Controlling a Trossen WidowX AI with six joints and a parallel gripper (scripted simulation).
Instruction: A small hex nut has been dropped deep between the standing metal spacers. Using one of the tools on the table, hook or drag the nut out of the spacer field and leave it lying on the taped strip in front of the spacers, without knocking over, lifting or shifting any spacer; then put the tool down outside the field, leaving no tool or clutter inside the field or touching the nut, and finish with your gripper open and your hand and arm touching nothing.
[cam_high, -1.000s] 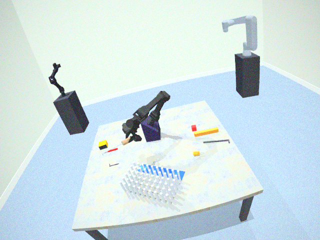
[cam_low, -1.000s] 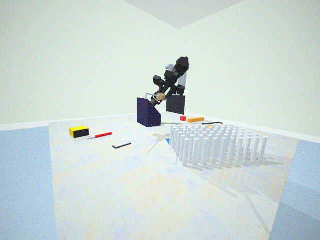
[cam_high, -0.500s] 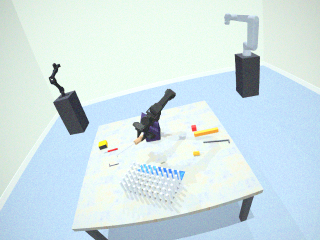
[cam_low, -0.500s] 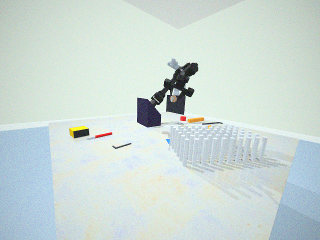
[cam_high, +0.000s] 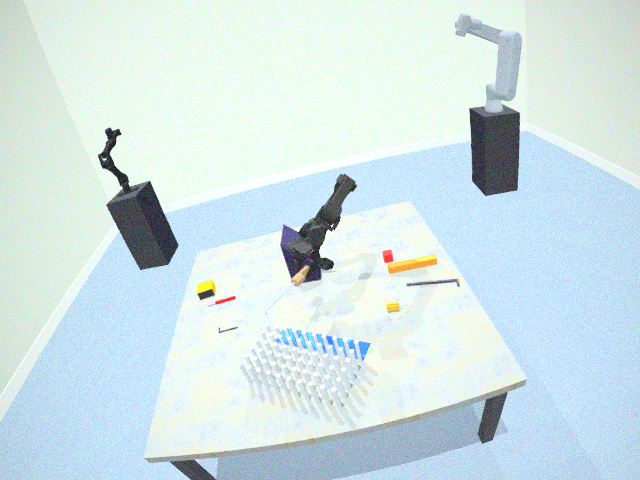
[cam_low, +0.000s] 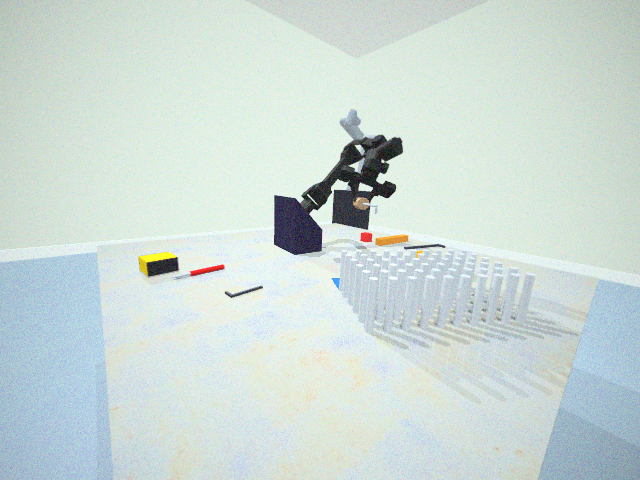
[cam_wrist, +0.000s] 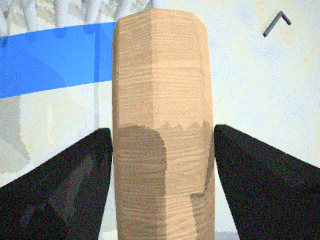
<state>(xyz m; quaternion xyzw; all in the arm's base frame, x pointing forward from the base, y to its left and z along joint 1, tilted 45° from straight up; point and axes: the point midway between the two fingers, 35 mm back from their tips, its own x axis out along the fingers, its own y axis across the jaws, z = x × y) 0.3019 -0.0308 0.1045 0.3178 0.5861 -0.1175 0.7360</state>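
My gripper tip is 140 mm short of the blue taped strip, 20 mm to the right of it and 220 mm above it. Round my gripper tip: short yellow screwdriver 30 mm ahead, 330 mm to the left, 210 mm below; orange bar 210 mm behind, 450 mm to the left, 210 mm below; red cube 300 mm behind, 350 mm to the left, 200 mm below.
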